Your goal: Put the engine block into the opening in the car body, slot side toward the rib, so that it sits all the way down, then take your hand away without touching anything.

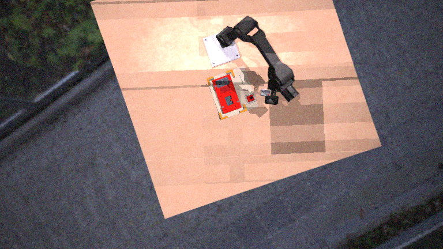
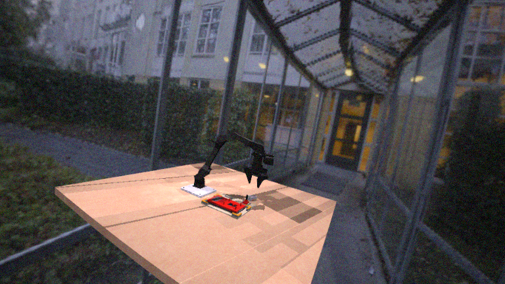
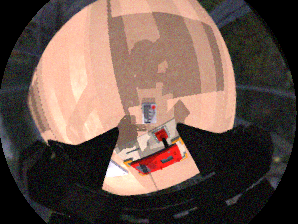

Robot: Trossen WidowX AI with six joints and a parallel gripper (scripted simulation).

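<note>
The grey engine block is 80 mm below my gripper tip.
</note>
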